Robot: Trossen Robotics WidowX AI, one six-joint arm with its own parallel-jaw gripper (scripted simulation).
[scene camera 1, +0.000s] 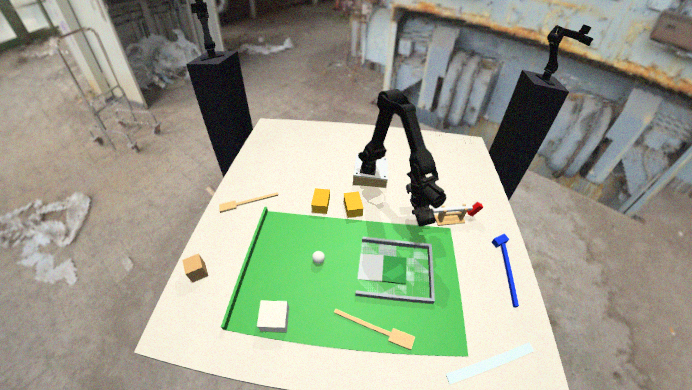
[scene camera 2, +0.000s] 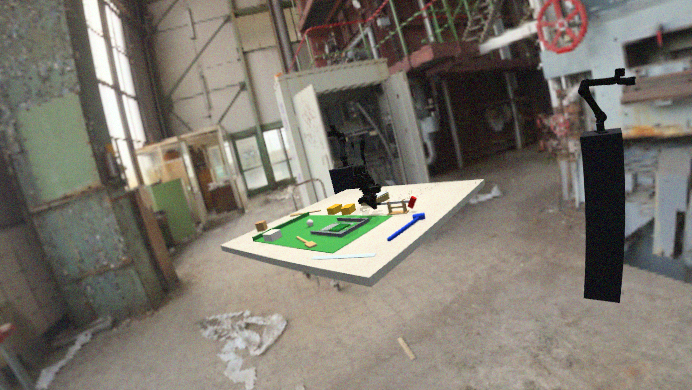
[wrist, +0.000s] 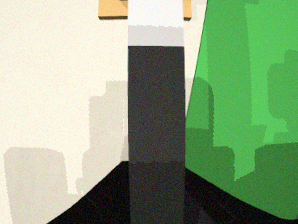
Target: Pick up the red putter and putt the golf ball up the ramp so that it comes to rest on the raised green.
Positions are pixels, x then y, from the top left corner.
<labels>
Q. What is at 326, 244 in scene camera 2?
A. A green mat.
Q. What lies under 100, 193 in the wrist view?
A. My gripper.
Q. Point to a green mat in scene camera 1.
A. At 281, 268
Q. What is my gripper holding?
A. A red putter.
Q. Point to a green mat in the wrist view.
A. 234, 122
</labels>
